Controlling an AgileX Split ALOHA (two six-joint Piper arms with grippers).
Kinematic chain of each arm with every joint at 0, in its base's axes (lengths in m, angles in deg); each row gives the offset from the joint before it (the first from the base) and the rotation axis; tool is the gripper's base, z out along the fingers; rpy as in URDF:
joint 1: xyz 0 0 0.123 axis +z
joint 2: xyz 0 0 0 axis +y
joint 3: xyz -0.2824 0 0.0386 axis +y
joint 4: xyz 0.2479 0 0.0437 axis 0.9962 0 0.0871
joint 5: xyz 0 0 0 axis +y
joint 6: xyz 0.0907 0 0.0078 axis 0.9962 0 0.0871
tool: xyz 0 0 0 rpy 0 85 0
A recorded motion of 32 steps. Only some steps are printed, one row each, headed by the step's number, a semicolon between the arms.
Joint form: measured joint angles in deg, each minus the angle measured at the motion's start. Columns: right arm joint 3, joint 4, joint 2, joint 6, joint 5, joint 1; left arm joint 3, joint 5, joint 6, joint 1, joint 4, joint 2.
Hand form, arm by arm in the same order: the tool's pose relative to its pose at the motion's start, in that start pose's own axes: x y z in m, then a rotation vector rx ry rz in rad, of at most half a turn. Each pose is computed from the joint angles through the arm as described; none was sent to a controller.
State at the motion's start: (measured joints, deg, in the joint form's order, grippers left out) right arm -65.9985 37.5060 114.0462 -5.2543 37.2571 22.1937; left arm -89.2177 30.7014 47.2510 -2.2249 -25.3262 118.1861
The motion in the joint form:
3: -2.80 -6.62 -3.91 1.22 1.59 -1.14; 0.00 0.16 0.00 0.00 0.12 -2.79
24: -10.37 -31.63 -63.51 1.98 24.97 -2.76; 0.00 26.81 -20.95 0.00 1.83 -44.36
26: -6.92 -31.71 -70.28 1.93 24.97 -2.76; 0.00 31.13 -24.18 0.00 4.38 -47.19
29: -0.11 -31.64 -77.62 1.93 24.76 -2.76; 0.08 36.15 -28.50 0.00 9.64 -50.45
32: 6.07 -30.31 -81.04 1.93 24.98 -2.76; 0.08 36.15 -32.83 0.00 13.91 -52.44
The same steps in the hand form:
3: -0.0127 0.0068 -0.0332 0.0276 -0.0758 -0.0923; -0.0109 0.0002 -0.0198 -0.0189 -0.0403 0.0124
24: 0.1745 0.0415 -0.3740 0.1332 -0.7999 -0.5764; -0.0350 -0.0752 -0.3217 0.0197 -0.3152 -0.1226
26: 0.2061 0.0300 -0.3791 0.1214 -0.8562 -0.5880; -0.0241 -0.0824 -0.3390 0.0111 -0.2752 -0.1419
29: 0.2339 0.0124 -0.3663 0.1171 -0.8685 -0.5899; -0.0085 -0.0875 -0.3578 -0.0393 -0.2117 -0.1689
32: 0.2428 0.0007 -0.3439 0.1057 -0.8134 -0.5790; -0.0020 -0.0869 -0.3706 -0.1082 -0.2200 -0.2150

